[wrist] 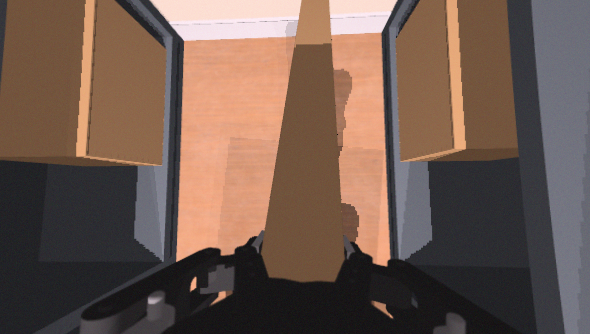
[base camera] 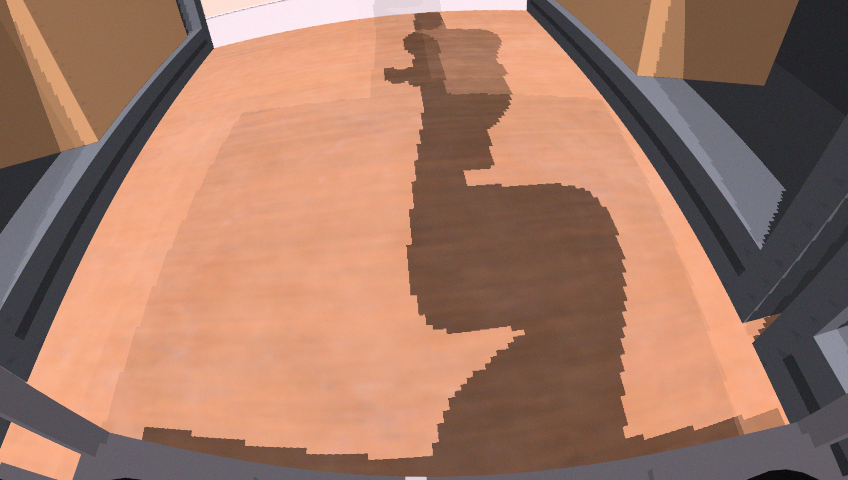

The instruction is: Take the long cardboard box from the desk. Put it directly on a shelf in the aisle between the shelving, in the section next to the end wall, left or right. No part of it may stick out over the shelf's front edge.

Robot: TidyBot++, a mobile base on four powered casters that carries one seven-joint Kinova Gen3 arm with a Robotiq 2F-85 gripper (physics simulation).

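Places are measured from the arm's base along level axes (x left, y back, z up), in centimetres.
Pixels of known places: gripper, between the fingertips: [wrist: 302, 245].
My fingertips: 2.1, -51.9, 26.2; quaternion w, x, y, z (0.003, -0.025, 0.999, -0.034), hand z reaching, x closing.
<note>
Behind a point stands the place of what it marks, as x, y, z.
The long cardboard box [wrist: 311, 150] {2.1, -59.3, 25.9} is in the wrist view, reaching from between the fingers up past the top edge of the view, over the middle of the aisle floor and toward the end wall. My gripper [wrist: 302, 245] {2.1, -51.9, 26.2} is shut on it, one finger on each long side. The box is clear of the shelving on both sides. The left shelf [base camera: 26, 205] {61.5, -43.9, -32.0} [wrist: 150, 215] {57.2, -39.8, -32.0} and the right shelf [base camera: 708, 136] {-34.4, -51.9, -32.0} [wrist: 414, 215] {-35.3, -49.3, -32.1} run along the aisle. The held box and gripper do not show in the base camera view; a shadow of the arm lies on the floor there.
A cardboard box [base camera: 113, 59] {56.8, -71.5, -23.3} [wrist: 127, 90] {57.6, -79.1, -15.7} stands on the left shelf and another [base camera: 720, 41] {-44.3, -68.8, -24.6} [wrist: 430, 90] {-27.9, -83.9, -12.7} on the right shelf, both toward the end wall [base camera: 357, 22] {19.7, -112.8, -39.6} [wrist: 235, 31] {35.6, -113.9, -35.4}. Dark uprights [base camera: 797, 255] {-31.5, -29.0, -28.6} [wrist: 545, 200] {-28.6, -57.4, 13.3} stand at the near right.
</note>
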